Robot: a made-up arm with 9 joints. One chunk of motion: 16 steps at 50 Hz.
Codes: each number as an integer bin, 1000 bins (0 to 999) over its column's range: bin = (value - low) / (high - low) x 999, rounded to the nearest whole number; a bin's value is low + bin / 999 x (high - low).
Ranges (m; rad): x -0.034..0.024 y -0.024..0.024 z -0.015..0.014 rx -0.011..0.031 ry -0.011..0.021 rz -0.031..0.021
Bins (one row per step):
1: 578 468 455 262 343 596
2: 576 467 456 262 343 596
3: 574 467 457 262 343 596
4: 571 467 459 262 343 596
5: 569 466 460 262 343 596
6: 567 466 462 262 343 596
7: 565 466 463 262 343 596
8: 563 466 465 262 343 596
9: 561 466 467 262 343 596
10: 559 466 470 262 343 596
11: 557 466 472 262 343 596
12: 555 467 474 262 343 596
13: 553 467 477 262 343 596
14: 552 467 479 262 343 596
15: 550 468 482 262 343 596
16: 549 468 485 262 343 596
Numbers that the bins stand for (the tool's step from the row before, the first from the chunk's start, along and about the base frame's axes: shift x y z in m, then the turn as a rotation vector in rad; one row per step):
1: -0.00044 -0.00151 -0.00179 0.00002 -0.00001 0.00002
2: -0.00056 -0.00156 -0.00176 0.00002 -0.00001 0.00002
3: -0.00067 -0.00156 -0.00173 0.00002 -0.00001 0.00002
4: -0.00085 -0.00156 -0.00168 0.00002 -0.00001 0.00002
5: -0.00096 -0.00161 -0.00165 0.00002 -0.00001 0.00002
6: -0.00108 -0.00161 -0.00159 0.00002 -0.00001 0.00002
7: -0.00120 -0.00161 -0.00156 0.00002 -0.00001 0.00002
8: -0.00131 -0.00161 -0.00150 0.00002 -0.00001 0.00002
9: -0.00143 -0.00161 -0.00144 0.00002 -0.00001 0.00002
10: -0.00155 -0.00161 -0.00136 0.00002 -0.00001 0.00002
11: -0.00166 -0.00161 -0.00130 0.00002 -0.00001 0.00002
12: -0.00178 -0.00156 -0.00124 0.00002 -0.00001 0.00002
13: -0.00189 -0.00156 -0.00115 0.00002 -0.00001 0.00002
14: -0.00195 -0.00156 -0.00110 0.00002 -0.00001 0.00002
15: -0.00207 -0.00151 -0.00101 0.00002 -0.00001 0.00002
16: -0.00213 -0.00151 -0.00092 0.00002 -0.00001 0.00002

